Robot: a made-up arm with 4 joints. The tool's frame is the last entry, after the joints.
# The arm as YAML. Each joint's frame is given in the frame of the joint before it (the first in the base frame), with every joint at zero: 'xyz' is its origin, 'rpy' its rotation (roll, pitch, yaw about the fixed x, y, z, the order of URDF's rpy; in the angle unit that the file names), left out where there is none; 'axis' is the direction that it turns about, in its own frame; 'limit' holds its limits. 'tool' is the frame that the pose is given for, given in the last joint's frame.
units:
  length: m
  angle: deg
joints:
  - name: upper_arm
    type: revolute
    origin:
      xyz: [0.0, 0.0, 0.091]
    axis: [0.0, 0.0, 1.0]
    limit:
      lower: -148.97
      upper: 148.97
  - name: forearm
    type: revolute
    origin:
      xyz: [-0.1, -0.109, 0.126]
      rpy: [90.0, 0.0, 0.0]
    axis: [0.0, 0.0, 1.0]
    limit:
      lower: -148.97
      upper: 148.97
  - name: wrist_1
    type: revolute
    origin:
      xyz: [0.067, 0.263, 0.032]
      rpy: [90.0, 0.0, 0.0]
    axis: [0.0, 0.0, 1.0]
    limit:
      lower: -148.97
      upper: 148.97
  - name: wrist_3
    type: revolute
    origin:
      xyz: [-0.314, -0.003, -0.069]
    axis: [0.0, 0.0, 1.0]
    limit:
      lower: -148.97
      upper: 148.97
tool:
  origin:
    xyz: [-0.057, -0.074, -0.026]
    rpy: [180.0, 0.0, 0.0]
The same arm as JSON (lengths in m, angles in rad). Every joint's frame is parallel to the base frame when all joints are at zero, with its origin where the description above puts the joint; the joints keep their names.
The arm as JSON. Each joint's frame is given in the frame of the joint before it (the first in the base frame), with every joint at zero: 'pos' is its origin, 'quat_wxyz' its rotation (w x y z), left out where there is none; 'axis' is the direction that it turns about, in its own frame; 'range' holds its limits. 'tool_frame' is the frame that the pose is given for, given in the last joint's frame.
{"length_unit": "m", "angle_unit": "rad", "joints": [{"joint": "upper_arm", "pos": [0.0, 0.0, 0.091], "axis": [0.0, 0.0, 1.0], "range": [-2.6, 2.6]}, {"joint": "forearm", "pos": [-0.1, -0.109, 0.126], "axis": [0.0, -1.0, 0.0], "range": [-2.6, 2.6]}, {"joint": "wrist_1", "pos": [0.067, -0.032, 0.263], "axis": [0.0, 0.0, -1.0], "range": [-2.6, 2.6]}, {"joint": "wrist_3", "pos": [-0.314, 0.003, 0.069], "axis": [0.0, 0.0, -1.0], "range": [-2.6, 2.6]}], "tool_frame": {"pos": [-0.057, 0.074, 0.026]}}
